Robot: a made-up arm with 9 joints.
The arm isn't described. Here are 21 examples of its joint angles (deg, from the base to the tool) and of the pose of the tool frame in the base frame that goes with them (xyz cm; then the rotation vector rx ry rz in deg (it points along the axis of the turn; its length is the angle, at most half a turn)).
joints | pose
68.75 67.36 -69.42 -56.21 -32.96 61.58 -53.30 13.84 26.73 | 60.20 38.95 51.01 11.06 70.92 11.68
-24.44 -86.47 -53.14 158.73 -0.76 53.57 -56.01 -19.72 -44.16 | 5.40 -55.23 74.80 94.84 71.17 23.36
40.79 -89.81 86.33 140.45 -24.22 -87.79 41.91 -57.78 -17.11 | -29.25 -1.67 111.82 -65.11 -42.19 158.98
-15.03 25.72 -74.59 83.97 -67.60 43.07 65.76 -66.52 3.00 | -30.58 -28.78 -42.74 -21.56 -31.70 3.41
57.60 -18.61 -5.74 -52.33 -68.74 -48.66 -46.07 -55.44 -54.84 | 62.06 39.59 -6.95 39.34 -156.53 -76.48
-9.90 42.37 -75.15 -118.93 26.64 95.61 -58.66 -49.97 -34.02 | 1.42 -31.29 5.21 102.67 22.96 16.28
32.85 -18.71 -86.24 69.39 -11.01 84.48 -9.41 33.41 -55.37 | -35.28 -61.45 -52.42 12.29 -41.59 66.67
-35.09 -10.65 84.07 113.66 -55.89 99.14 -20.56 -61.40 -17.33 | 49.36 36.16 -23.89 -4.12 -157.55 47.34
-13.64 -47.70 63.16 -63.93 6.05 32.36 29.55 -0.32 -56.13 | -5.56 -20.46 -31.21 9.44 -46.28 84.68
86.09 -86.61 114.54 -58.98 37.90 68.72 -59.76 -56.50 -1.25 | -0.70 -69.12 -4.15 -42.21 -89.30 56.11
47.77 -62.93 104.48 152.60 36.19 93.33 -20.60 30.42 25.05 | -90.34 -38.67 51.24 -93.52 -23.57 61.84
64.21 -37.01 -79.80 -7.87 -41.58 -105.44 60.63 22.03 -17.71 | 0.47 -35.52 -5.27 94.24 28.31 -128.43
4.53 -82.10 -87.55 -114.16 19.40 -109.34 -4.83 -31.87 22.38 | 40.28 12.01 61.18 -26.15 68.03 71.52
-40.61 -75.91 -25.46 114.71 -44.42 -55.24 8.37 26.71 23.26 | -43.69 -9.67 49.61 -11.07 -64.40 -8.14
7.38 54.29 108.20 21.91 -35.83 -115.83 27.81 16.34 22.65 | 62.96 20.46 -11.74 -62.36 125.32 -103.34
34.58 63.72 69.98 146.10 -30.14 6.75 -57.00 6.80 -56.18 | -28.11 48.20 -36.62 -149.97 -8.00 22.00
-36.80 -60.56 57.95 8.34 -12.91 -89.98 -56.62 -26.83 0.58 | 13.78 -40.44 -14.53 16.15 -115.31 59.27
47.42 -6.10 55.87 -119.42 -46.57 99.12 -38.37 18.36 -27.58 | -3.13 65.67 -10.79 -52.34 68.10 -53.73
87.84 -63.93 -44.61 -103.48 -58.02 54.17 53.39 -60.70 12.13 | 6.48 -18.40 -30.17 104.84 -58.74 49.70
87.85 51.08 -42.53 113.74 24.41 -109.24 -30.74 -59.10 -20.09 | 18.80 -10.10 -91.39 18.13 -101.16 14.36
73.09 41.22 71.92 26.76 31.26 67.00 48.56 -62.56 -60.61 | -16.64 -7.95 -1.72 -150.78 1.62 52.36
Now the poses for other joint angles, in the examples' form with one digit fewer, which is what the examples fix.
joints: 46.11 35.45 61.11 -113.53 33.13 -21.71 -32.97 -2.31 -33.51
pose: 45.1 73.8 -68.4 -117.6 29.0 -104.7
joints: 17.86 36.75 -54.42 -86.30 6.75 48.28 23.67 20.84 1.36
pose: 61.8 55.1 12.5 -68.4 90.7 -17.6
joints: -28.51 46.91 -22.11 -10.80 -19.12 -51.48 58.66 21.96 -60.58
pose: 53.1 -13.0 -25.6 55.9 -108.1 -48.2
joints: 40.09 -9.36 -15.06 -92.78 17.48 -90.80 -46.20 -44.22 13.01
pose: -10.5 77.3 -17.8 -124.6 74.1 40.6
